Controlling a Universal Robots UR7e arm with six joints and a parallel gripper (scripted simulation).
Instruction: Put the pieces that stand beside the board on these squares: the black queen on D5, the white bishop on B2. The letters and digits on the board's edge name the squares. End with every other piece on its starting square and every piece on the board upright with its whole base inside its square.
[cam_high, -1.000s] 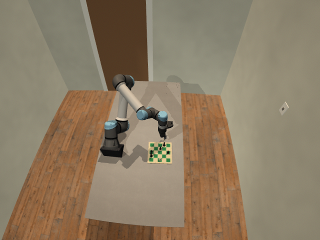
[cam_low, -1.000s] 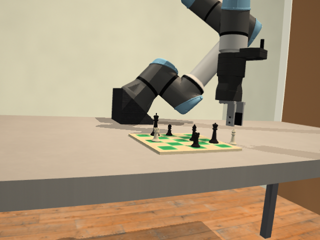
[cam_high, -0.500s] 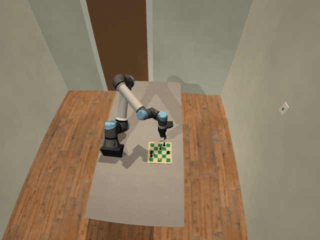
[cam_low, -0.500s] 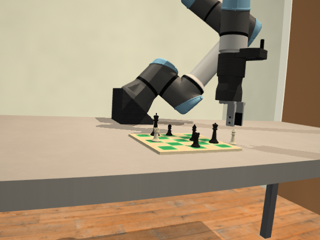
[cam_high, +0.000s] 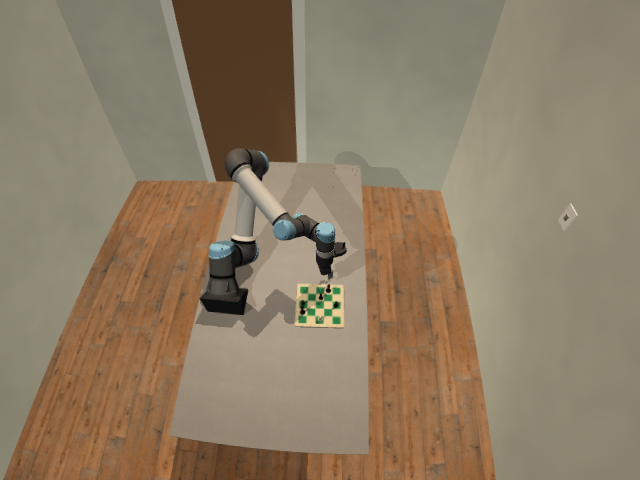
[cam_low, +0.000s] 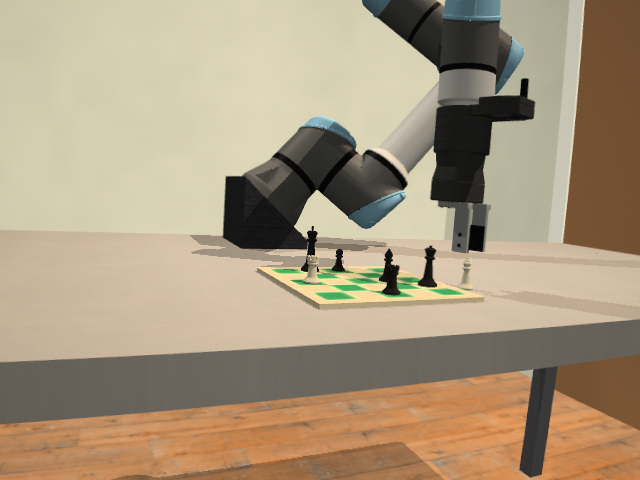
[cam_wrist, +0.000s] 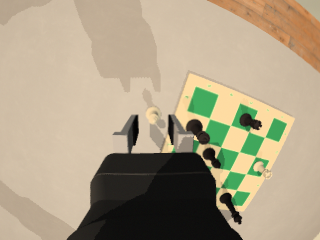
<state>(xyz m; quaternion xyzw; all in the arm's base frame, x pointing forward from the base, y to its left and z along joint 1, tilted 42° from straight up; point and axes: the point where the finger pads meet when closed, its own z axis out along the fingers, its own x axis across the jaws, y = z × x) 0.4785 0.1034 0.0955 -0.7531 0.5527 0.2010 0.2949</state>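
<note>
Now: the black king 180 mm to the right of my hand, 110 mm behind it and 30 mm below it. Also, from my hand: chessboard 140 mm to the right, 70 mm below, 40 mm behind; black queen 60 mm to the right, 40 mm below; black pawn 140 mm to the right, 120 mm behind, 50 mm below.
</note>
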